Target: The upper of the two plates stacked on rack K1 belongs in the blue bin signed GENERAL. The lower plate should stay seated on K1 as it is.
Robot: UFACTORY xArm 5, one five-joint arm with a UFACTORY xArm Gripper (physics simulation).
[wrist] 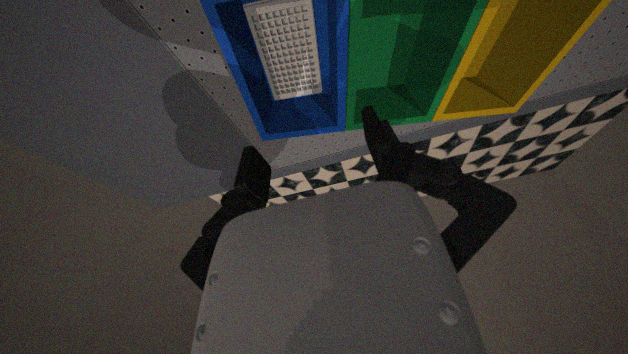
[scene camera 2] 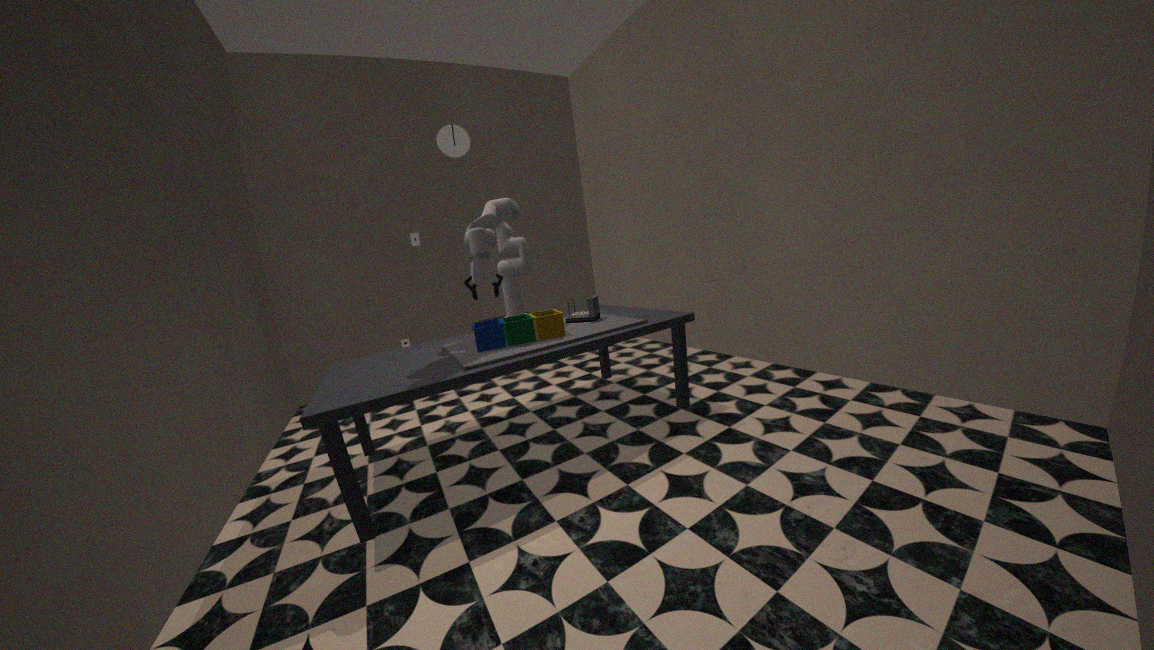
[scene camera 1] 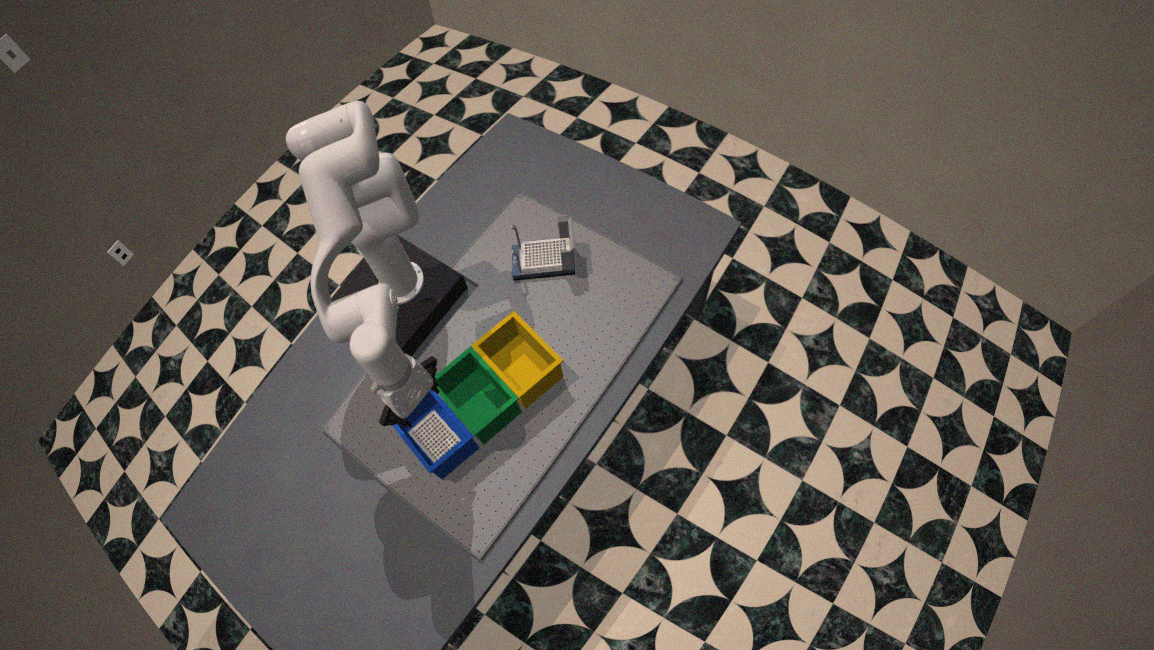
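A white gridded plate lies inside the blue bin; the blue bin also shows in scene camera 2. No sign lettering is readable. Another white plate sits on the rack, which has upright posts and shows small in scene camera 2. My gripper is open and empty. It hangs above the blue bin, apart from the plate in it.
The green bin stands beside the blue one, and the yellow bin beside the green. All stand on a perforated board on the grey table.
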